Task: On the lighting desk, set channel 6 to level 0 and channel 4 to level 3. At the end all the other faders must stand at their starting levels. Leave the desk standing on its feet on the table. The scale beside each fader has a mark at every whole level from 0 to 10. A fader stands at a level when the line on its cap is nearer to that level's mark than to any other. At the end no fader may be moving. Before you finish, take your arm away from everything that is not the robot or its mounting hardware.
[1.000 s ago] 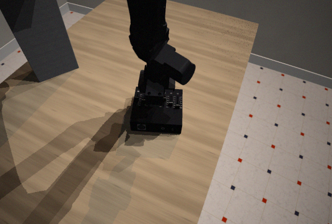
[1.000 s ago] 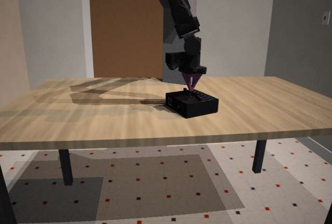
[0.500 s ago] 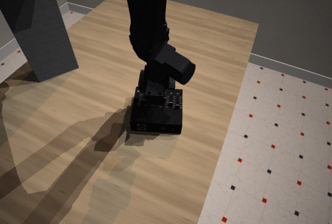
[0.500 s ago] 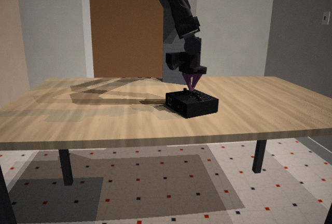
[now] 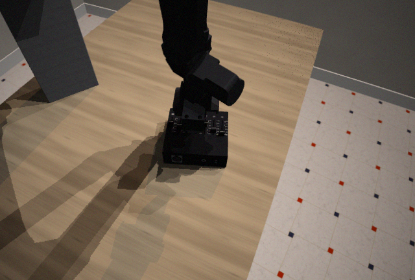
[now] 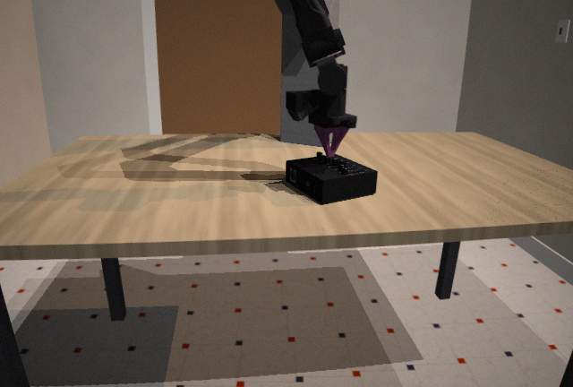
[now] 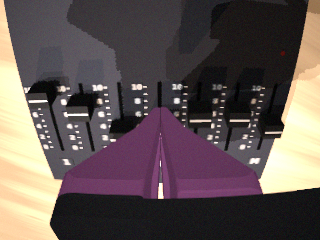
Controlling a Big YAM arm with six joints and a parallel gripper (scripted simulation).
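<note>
My gripper is now 20 mm to the right of the channel 4 cap and 20 mm above it. Also, from my hand: channel 5 cap (20 mm behind, 20 mm below); then channel 6 cap (40 mm behind, 20 mm below); then channel 3 cap (20 mm ahead, 20 mm to the left, 20 mm below).
</note>
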